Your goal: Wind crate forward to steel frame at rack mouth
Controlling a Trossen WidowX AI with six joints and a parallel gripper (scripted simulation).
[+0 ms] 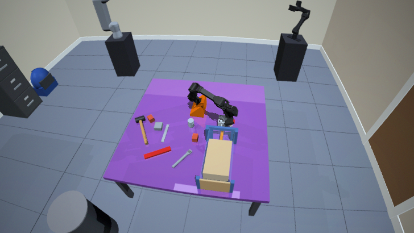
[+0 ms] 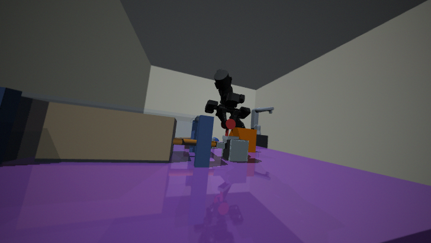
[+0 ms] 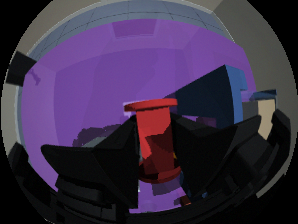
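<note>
Now: the red knob 2 cm to the right of my gripper tip. The rest, counted from my gripper tip: grey bar 60 cm to the right, 13 cm below, 4 cm ahead; grey winch 10 cm below, 9 cm to the right, 9 cm behind; winch handle 4 cm to the right, 3 cm below, 3 cm behind.
</note>
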